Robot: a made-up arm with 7 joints. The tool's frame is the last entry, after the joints.
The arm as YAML. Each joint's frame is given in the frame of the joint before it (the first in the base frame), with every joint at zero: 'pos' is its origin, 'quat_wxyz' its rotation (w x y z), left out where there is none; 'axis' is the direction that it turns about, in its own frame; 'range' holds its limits. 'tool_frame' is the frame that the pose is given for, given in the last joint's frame.
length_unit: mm
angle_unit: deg
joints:
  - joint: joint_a
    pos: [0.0, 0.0, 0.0]
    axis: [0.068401, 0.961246, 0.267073]
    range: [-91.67, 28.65]
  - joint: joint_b
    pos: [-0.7, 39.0, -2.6]
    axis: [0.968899, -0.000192, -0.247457]
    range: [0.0, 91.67]
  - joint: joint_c
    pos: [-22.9, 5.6, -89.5]
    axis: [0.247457, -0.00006, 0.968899]
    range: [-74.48, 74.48]
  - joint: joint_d
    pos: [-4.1, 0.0, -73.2]
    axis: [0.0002, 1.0, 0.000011]
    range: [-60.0, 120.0]
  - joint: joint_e
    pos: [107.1, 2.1, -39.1]
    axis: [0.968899, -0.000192, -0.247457]
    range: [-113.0, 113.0]
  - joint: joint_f
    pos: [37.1, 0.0, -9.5]
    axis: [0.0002, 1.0, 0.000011]
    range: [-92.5, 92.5]
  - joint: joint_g
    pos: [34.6, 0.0, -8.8]
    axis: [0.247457, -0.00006, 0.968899]
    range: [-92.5, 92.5]
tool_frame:
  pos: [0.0, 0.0, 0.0]
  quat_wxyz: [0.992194, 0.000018, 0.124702, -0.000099]
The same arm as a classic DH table. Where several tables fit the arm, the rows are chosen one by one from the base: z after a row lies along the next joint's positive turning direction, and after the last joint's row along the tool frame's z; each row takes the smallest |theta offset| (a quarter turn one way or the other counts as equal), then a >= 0, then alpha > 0; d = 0 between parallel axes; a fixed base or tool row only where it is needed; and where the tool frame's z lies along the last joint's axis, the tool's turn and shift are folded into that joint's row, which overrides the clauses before.
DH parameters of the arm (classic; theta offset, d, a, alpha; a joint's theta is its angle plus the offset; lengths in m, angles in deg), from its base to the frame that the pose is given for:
base (fixed): -4.07 0 0 -74.51
joint_a: -75.12 0.0367 -0.0133 -90
joint_b: 74 -0.0001 -0.0056 90
joint_c: 90 -0.1643 0.0141 -90
joint_d: 90 0.0021 0.0114 90
joint_e: 0 0.1517 0 -90
joint_f: -90 0 0.0357 90
joint_g: 0 0 0 0
Joint limits (deg, base to tool): -91.67..28.65 0..91.67 -74.48..74.48 -60..120 -113..113 -92.5..92.5 -92.5..92.5

